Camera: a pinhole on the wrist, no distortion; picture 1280 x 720 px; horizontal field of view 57.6 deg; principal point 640.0 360.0 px. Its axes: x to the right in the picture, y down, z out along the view. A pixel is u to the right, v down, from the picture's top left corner.
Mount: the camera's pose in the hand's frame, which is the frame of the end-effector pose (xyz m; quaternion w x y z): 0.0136 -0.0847 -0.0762 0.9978 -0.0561 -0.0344 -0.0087
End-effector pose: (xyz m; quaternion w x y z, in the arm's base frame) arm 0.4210 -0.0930 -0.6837 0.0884 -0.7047 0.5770 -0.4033
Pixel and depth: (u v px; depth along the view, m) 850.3 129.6 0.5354
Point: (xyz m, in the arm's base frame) 0.8360 -0.2758 -0.8848
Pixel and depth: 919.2 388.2 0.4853
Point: 0.7127 -0.3128 -0.8980
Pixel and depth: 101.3 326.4 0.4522
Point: 0.6923 -0.0014 -0.9998
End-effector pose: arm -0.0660 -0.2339 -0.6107 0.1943 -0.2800 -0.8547 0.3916
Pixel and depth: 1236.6 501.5 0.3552
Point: -0.3560 -0.2868 -0.7633
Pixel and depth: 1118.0 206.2 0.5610
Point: -0.5326 -0.4407 -0.8227
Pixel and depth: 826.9 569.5 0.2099
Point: -0.1715 -0.2983 -0.6685
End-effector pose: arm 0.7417 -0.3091 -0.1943 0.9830 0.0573 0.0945 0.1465
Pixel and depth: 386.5 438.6 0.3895
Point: 0.7155 -0.3765 0.1139
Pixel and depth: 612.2 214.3 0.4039
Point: 0.8102 -0.4293 0.1184
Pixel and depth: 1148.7 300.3 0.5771
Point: 1.0727 -0.3356 0.2644
